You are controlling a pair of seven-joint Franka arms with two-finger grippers.
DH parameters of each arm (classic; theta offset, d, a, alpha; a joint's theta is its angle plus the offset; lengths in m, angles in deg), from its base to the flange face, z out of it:
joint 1: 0 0.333 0 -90
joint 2: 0 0 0 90
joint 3: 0 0.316 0.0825 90
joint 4: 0 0 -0.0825 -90
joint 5: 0 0.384 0 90
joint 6: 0 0 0.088 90
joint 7: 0 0.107 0 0
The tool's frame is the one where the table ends.
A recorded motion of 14 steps. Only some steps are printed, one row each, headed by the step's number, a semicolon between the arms.
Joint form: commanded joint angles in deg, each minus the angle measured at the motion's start. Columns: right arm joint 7, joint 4, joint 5, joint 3, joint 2, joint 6, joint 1; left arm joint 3, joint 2, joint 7, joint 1, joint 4, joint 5, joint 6.
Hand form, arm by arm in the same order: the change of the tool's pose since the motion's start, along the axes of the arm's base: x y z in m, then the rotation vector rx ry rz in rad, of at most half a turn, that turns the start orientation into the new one. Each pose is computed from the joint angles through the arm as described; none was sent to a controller.
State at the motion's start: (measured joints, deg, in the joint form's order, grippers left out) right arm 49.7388 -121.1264 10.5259 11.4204 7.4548 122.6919 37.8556; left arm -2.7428 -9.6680 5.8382 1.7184 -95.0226 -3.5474 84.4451
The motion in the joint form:
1: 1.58 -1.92 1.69 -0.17 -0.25 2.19 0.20; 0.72 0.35 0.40 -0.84 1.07 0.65 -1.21
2: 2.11 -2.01 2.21 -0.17 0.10 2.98 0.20; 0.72 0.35 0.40 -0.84 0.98 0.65 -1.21
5: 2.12 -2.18 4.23 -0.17 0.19 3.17 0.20; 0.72 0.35 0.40 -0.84 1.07 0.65 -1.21
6: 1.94 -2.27 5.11 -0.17 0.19 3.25 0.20; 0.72 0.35 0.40 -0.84 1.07 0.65 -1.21
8: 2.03 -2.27 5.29 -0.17 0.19 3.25 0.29; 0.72 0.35 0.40 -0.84 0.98 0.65 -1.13
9: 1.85 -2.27 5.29 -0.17 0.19 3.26 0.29; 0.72 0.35 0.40 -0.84 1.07 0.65 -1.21
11: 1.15 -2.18 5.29 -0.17 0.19 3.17 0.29; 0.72 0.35 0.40 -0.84 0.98 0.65 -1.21
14: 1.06 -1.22 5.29 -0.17 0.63 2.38 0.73; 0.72 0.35 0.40 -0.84 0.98 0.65 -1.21
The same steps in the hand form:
1: -0.0041 -0.0036 -0.0090 0.0113 0.0094 -0.0510; -0.0004 0.0008 0.0038 0.0091 0.0079 -0.0094
2: -0.0033 -0.0028 -0.0118 0.0178 0.0111 -0.0685; -0.0004 0.0008 0.0031 0.0091 0.0095 -0.0094
5: -0.0043 -0.0023 -0.0134 0.0330 0.0328 -0.0923; -0.0004 0.0008 0.0038 0.0091 0.0079 -0.0094
6: -0.0049 -0.0022 -0.0138 0.0405 0.0416 -0.0996; -0.0004 0.0008 0.0038 0.0091 0.0079 -0.0094
8: -0.0056 -0.0015 -0.0138 0.0416 0.0437 -0.1016; -0.0003 0.0008 0.0032 0.0091 0.0081 -0.0093
9: -0.0056 -0.0015 -0.0138 0.0424 0.0433 -0.0986; -0.0004 0.0008 0.0038 0.0091 0.0079 -0.0094
11: -0.0054 -0.0013 -0.0132 0.0452 0.0425 -0.0864; -0.0004 0.0008 0.0031 0.0091 0.0095 -0.0094
14: -0.0066 0.0043 -0.0113 0.0446 0.0482 -0.0746; -0.0004 0.0008 0.0031 0.0091 0.0095 -0.0094

